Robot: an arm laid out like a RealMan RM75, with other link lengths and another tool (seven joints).
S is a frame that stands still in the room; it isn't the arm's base.
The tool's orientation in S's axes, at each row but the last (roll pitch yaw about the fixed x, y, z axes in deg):
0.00 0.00 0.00
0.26 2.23 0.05
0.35 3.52 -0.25
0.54 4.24 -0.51
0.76 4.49 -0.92
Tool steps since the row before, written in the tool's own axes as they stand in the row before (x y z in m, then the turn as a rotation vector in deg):
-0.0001 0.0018 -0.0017 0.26 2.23 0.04
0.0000 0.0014 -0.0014 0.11 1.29 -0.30
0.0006 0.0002 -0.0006 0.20 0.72 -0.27
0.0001 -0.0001 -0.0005 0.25 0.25 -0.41
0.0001 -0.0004 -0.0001 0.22 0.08 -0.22
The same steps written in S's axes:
-0.0001 0.0018 -0.0017 0.26 2.23 0.04
-0.0001 0.0014 -0.0014 0.10 1.29 -0.30
0.0006 0.0002 -0.0006 0.19 0.72 -0.28
0.0001 -0.0001 -0.0005 0.22 0.25 -0.42
0.0001 -0.0004 -0.0001 0.20 0.08 -0.24

